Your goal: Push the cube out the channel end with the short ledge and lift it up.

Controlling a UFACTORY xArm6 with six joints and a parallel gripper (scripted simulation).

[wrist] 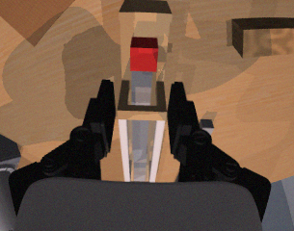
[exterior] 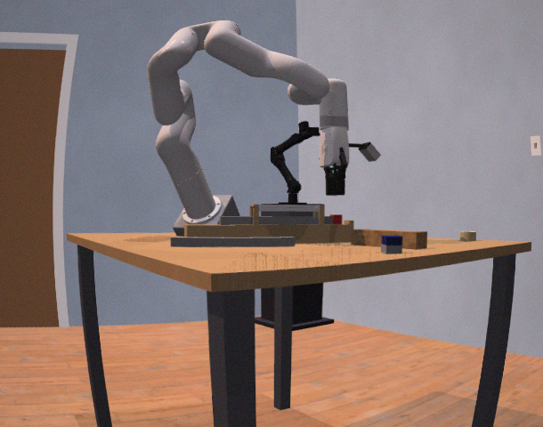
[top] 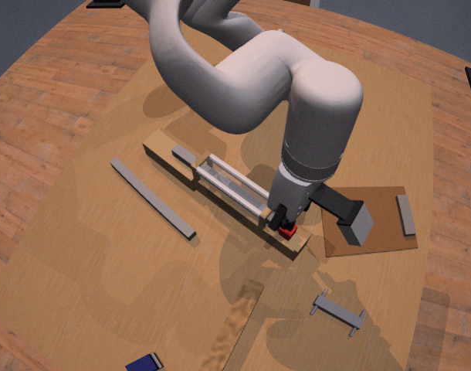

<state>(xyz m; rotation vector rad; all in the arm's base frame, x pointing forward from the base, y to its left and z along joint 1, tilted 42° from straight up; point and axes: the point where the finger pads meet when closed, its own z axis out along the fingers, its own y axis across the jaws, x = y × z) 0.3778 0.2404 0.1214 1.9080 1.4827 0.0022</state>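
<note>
Now: hand 8 cm above the red cube. The rest, counted from my hand: wooden ledge (5 cm behind, 12 cm to the right, 8 cm below); then grey pegged piece (12 cm ahead, 15 cm to the left, 13 cm below); then rough textured strip (22 cm ahead, 4 cm to the right, 12 cm below).
</note>
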